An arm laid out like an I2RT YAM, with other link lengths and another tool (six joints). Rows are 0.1 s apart.
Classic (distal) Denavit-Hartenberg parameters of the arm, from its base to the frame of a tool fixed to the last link. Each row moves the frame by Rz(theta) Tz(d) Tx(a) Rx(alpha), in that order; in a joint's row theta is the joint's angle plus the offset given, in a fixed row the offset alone. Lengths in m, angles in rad.
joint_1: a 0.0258; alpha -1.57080; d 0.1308; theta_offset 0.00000
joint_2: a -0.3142; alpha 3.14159; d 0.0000; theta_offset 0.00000
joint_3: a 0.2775; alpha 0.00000; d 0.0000; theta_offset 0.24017
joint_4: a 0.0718; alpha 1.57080; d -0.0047; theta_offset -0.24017
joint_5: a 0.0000; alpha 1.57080; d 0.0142; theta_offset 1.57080
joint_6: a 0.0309; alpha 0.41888; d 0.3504; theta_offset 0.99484
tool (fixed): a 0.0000; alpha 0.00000; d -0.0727; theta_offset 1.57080
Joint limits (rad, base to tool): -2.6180..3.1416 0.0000..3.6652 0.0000..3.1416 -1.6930..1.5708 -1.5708..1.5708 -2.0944..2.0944
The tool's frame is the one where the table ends.
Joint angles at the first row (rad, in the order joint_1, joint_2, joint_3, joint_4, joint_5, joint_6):
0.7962 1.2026 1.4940 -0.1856 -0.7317 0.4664
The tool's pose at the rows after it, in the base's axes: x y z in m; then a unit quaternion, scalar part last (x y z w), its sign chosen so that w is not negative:
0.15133 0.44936 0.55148 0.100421 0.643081 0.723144 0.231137
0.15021 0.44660 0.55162 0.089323 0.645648 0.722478 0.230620
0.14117 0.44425 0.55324 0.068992 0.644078 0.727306 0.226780
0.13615 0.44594 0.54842 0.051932 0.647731 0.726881 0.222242
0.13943 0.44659 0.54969 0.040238 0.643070 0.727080 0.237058
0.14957 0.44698 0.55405 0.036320 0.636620 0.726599 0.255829
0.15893 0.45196 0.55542 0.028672 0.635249 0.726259 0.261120
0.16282 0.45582 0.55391 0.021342 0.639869 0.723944 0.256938
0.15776 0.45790 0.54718 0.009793 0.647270 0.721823 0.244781
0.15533 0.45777 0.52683 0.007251 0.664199 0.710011 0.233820
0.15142 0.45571 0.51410 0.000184 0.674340 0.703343 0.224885
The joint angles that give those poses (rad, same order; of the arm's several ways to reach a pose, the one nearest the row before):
0.7732 1.2241 1.5369 -0.2070 -0.7454 0.4449
0.7563 1.2318 1.5570 -0.2285 -0.7791 0.4265
0.7501 1.2318 1.5647 -0.2316 -0.8206 0.4066
0.7501 1.2440 1.5738 -0.2453 -0.8513 0.3790
0.7501 1.2501 1.5876 -0.2547 -0.8468 0.3391
0.7410 1.2609 1.6074 -0.2577 -0.8345 0.3099
0.7302 1.2947 1.6398 -0.2592 -0.8483 0.2900
0.7225 1.3268 1.6766 -0.2822 -0.8712 0.2746
0.7225 1.3437 1.6905 -0.3067 -0.9034 0.2578
0.7225 1.3453 1.6706 -0.3495 -0.9173 0.2286
0.7179 1.3468 1.6614 -0.3834 -0.9402 0.2010

